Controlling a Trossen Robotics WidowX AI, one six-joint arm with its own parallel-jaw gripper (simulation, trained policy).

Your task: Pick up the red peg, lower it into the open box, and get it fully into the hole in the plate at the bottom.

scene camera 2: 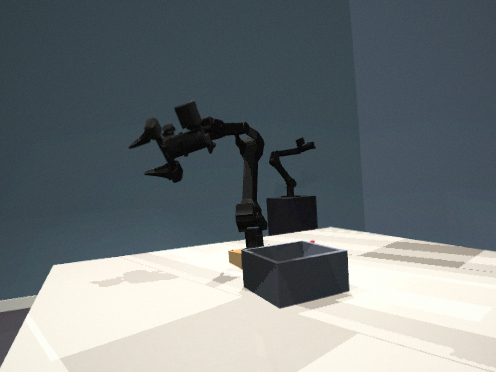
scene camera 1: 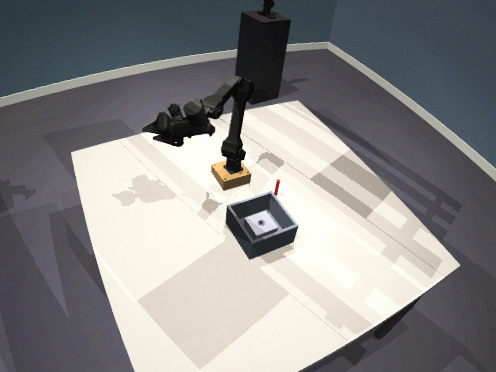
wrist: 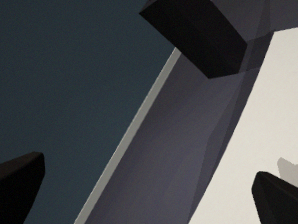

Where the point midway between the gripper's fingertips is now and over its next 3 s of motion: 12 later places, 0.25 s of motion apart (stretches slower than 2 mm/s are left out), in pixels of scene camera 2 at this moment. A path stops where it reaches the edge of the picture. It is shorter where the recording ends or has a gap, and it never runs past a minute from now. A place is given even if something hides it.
The gripper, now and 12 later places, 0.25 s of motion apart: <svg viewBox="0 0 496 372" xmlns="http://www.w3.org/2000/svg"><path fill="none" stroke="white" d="M136 160L143 166L154 173L170 177L191 183L216 190L244 196L271 203L289 208L300 214L306 221L308 229L311 239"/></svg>
